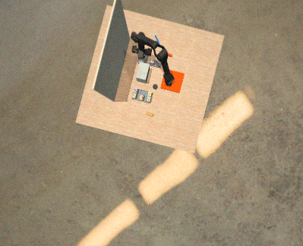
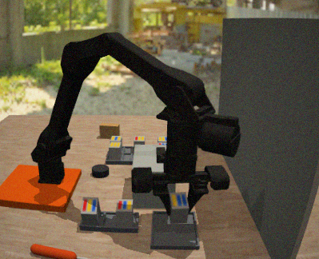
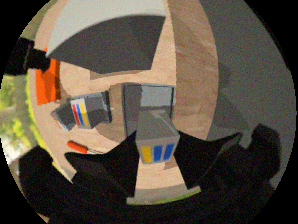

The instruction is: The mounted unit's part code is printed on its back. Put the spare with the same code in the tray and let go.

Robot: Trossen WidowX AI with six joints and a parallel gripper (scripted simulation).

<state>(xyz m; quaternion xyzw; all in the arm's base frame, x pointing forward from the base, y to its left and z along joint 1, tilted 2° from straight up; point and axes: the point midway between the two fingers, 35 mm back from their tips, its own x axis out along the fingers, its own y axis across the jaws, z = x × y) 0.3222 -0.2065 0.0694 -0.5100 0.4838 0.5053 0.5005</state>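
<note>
My gripper tip is now 40 mm above the dark tray. The rest, counted from my gripper tip: rack (150 mm behind, 30 mm to the left, 40 mm below); then grey mounted unit (40 mm behind, 180 mm to the left); then spare block (180 mm behind, 20 mm to the left).
</note>
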